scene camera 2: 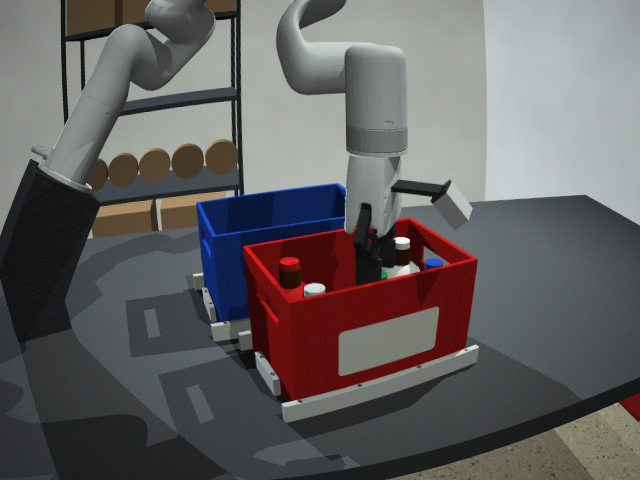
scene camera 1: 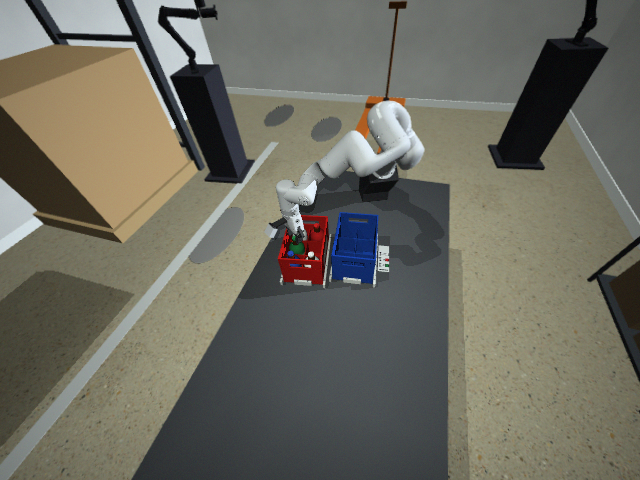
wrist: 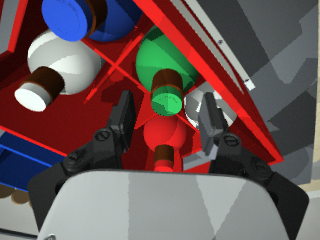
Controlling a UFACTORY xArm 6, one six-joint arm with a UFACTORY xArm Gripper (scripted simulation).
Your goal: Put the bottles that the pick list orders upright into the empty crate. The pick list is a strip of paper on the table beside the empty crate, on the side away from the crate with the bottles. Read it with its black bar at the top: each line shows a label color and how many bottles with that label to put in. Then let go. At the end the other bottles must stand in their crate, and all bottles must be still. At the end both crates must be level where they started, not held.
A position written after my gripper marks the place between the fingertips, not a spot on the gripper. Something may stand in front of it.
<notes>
I see my gripper [scene camera 2: 375, 276], a red crate [scene camera 1: 315, 274], a blue crate [scene camera 2: 315, 209], a green-capped bottle [wrist: 162, 69] and a red-capped bottle [scene camera 2: 289, 270].
The red crate shows as well in the wrist view [wrist: 70, 121]. The blue crate is seen too in scene camera 1 [scene camera 1: 354, 256]. The red-capped bottle also shows in the wrist view [wrist: 165, 135].
</notes>
